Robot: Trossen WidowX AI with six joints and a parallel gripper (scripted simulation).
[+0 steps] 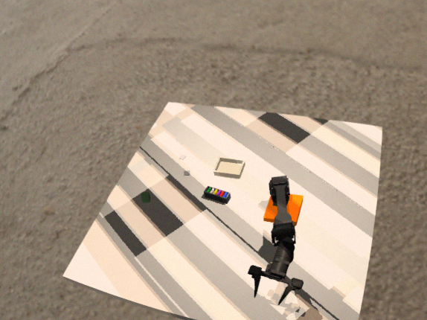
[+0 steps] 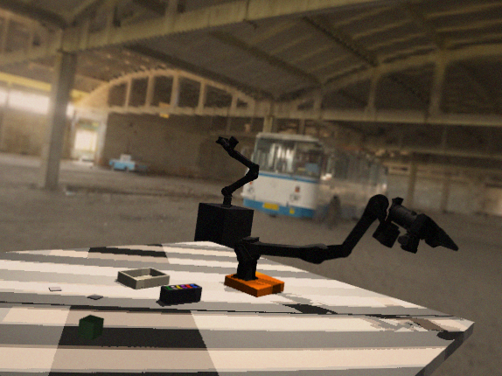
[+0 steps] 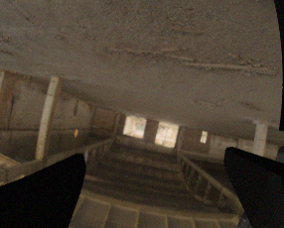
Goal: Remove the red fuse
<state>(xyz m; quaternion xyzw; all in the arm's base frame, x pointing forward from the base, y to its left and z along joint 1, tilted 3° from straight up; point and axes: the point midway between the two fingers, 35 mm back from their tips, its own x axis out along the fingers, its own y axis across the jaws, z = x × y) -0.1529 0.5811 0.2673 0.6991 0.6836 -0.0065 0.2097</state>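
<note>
The red fuse is 59 cm to the right of my gripper tip, 42 cm ahead of it and 25 cm below it. From my gripper tip the other things lie so: green cube: 78 cm ahead, 49 cm to the right, 26 cm below; tray: 78 cm to the right, 45 cm ahead, 27 cm below.
</note>
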